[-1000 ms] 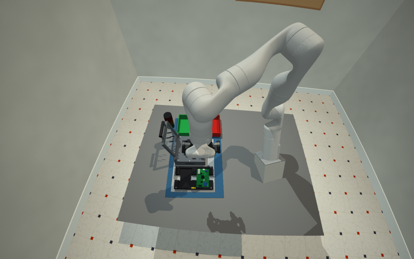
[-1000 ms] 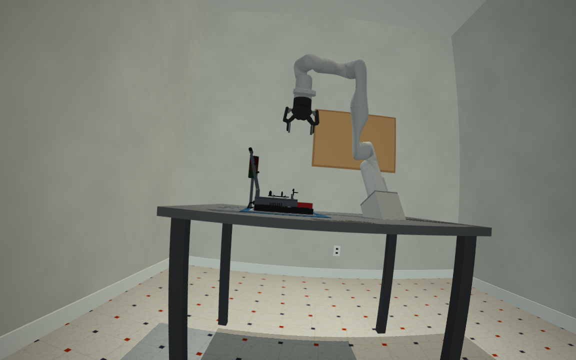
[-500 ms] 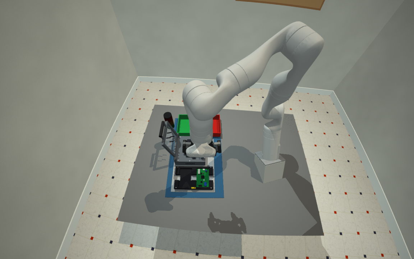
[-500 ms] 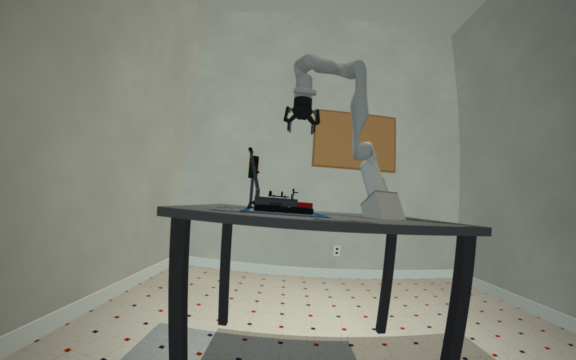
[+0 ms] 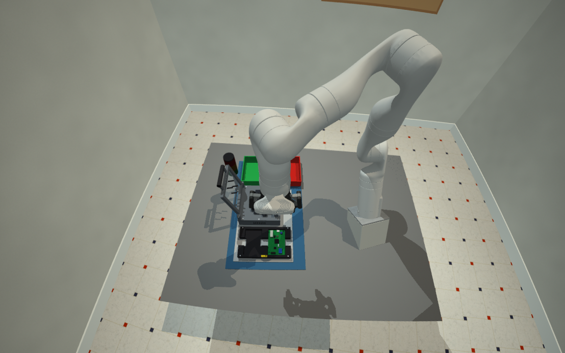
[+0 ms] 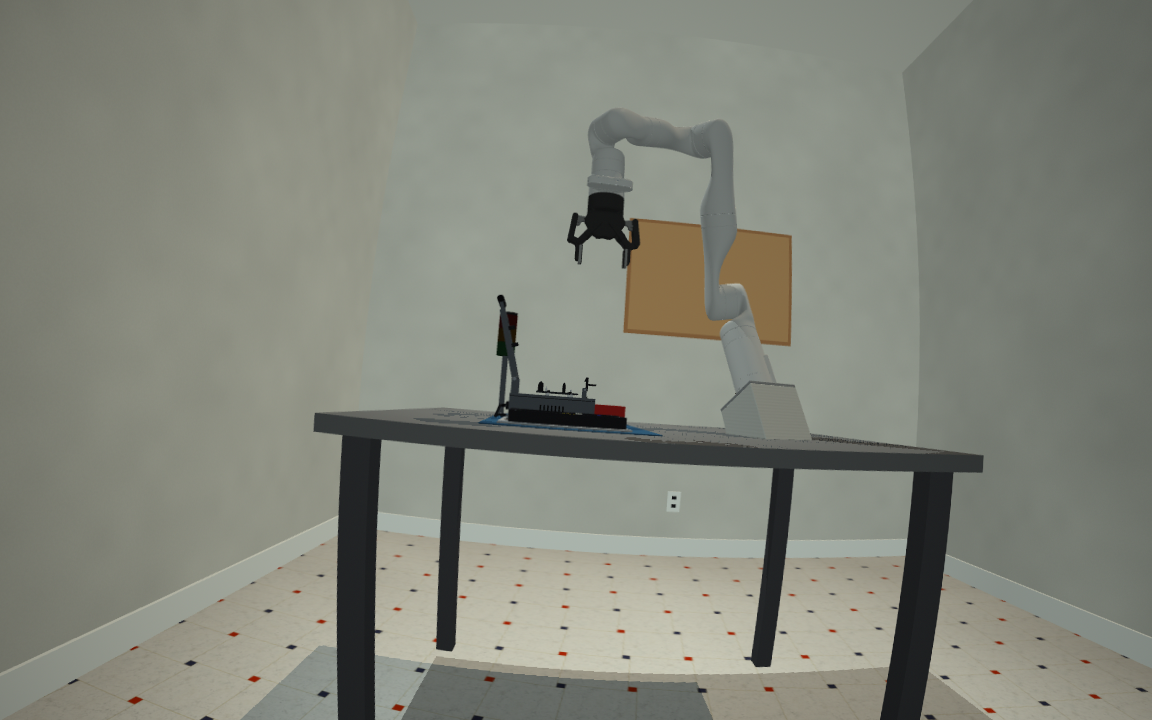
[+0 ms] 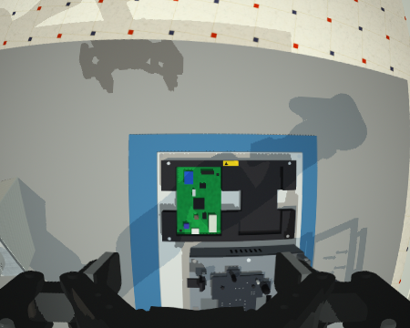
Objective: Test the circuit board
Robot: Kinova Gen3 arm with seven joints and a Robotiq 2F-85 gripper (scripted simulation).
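The green circuit board is 31 cm below my hand. Also, from my hand: green bin 36 cm to the right, 32 cm below, 15 cm ahead; then red bin 37 cm to the right, 32 cm below; then tester lid 20 cm ahead, 15 cm to the right, 15 cm below.
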